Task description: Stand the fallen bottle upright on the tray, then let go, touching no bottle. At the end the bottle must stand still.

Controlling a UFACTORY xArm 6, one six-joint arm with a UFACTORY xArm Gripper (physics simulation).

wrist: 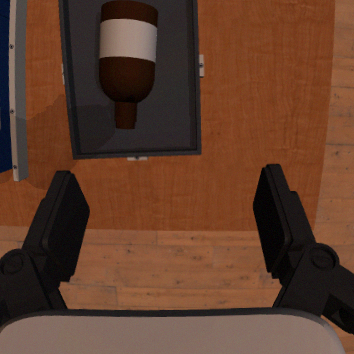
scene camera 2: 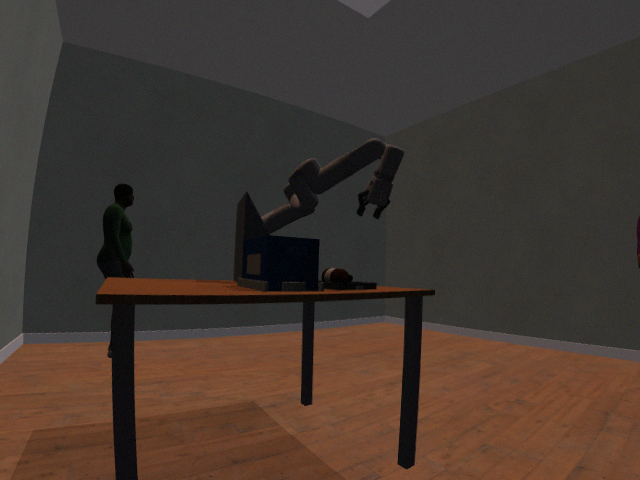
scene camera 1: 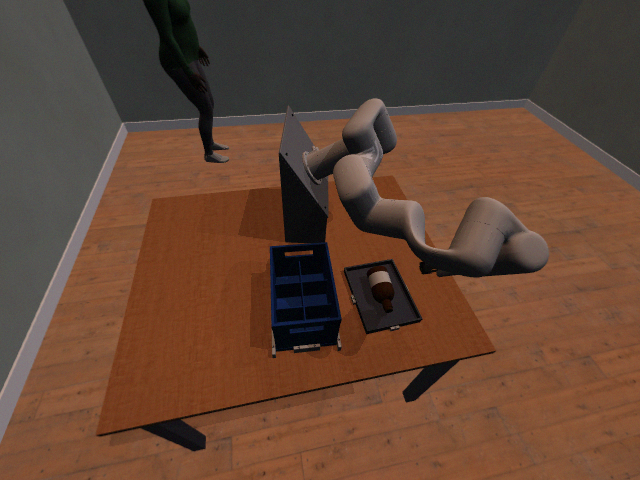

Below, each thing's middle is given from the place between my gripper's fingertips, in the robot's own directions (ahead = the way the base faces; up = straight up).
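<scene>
I find the brown bottle [scene camera 1: 382,290] 7 cm to the right of my hand and 8 cm behind it, and the bottle is also 25 cm below my hand.
</scene>
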